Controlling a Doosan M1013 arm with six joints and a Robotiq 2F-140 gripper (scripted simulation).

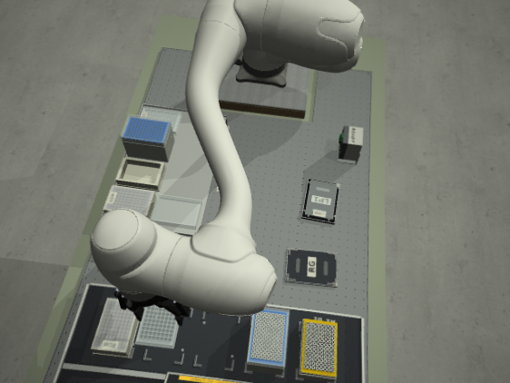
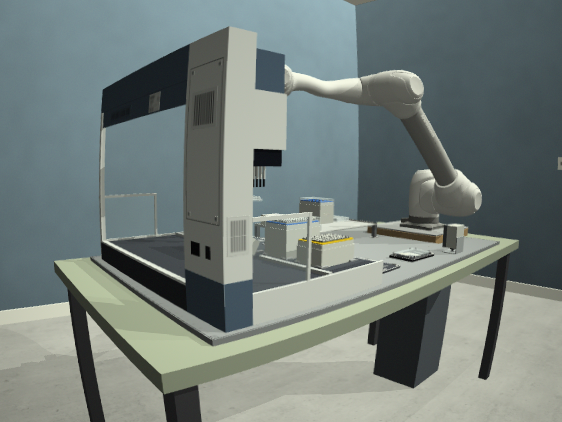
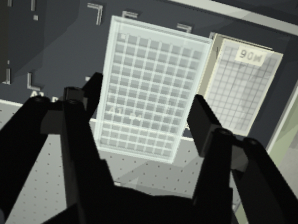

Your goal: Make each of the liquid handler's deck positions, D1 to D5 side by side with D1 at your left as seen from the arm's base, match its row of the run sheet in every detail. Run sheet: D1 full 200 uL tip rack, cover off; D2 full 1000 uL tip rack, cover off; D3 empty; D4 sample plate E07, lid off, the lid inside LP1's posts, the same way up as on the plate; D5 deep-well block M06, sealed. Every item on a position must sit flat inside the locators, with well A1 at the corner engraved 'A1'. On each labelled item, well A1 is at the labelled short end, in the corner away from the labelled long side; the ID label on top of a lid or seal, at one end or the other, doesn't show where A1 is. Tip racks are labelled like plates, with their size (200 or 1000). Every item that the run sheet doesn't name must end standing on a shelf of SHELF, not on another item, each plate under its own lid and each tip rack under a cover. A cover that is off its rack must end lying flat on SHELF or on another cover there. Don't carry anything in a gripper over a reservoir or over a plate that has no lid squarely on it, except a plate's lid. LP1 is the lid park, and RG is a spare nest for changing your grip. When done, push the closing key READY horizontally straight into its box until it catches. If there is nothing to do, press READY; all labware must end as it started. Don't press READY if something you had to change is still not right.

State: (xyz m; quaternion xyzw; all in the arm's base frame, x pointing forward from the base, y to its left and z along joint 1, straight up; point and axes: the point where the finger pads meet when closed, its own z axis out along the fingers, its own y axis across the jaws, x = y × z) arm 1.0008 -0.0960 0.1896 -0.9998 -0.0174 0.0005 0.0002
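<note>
Right now my hand is 14 cm above the deep-well block M06, 12 cm to the left of it and 1 cm short of it. From my hand the other things lie so: yellow-rimmed tip rack 37 cm to the left, 12 cm below, 2 cm behind; then blue-rimmed tip rack 24 cm to the left, 9 cm below, 2 cm behind; then clear sample plate 2 cm below.
</note>
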